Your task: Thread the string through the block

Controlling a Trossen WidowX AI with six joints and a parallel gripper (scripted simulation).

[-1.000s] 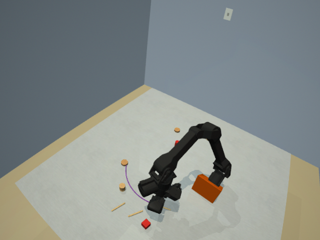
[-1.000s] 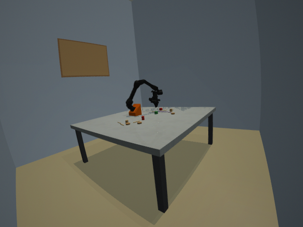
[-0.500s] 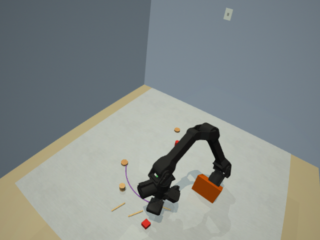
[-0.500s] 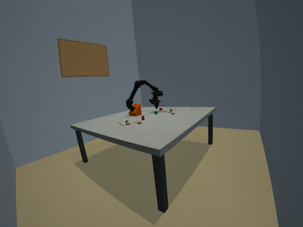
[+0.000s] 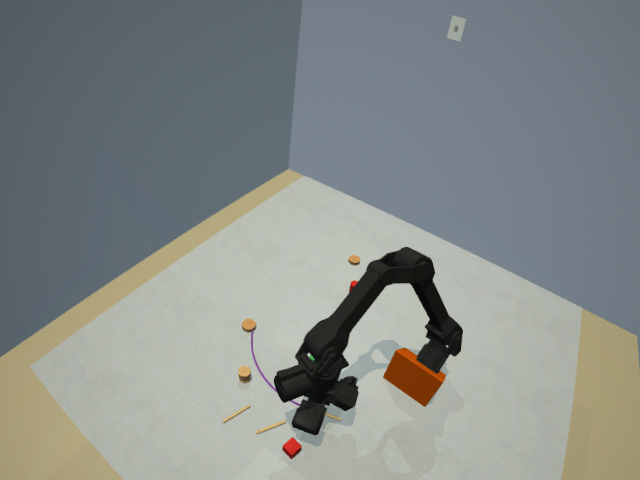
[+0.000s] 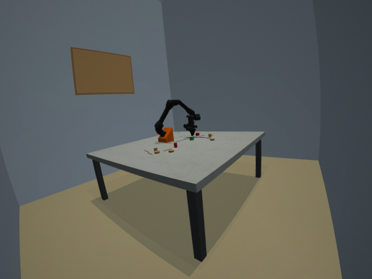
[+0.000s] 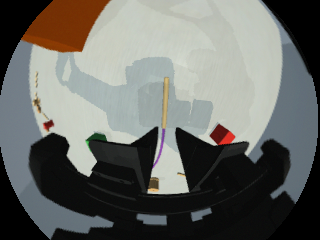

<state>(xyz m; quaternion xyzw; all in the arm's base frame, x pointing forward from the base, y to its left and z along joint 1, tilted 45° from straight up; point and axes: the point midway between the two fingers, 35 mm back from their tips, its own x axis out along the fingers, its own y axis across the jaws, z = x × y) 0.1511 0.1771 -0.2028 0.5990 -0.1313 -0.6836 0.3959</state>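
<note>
Right now my gripper tip is 2 cm past the thin wooden stick, 2 cm above it and 1 cm to the left of it. The rest, counted from my gripper tip: red cube 11 cm to the left, 3 cm behind; red cylinder 40 cm to the right, 18 cm ahead; green block 11 cm to the right, 9 cm ahead.
</note>
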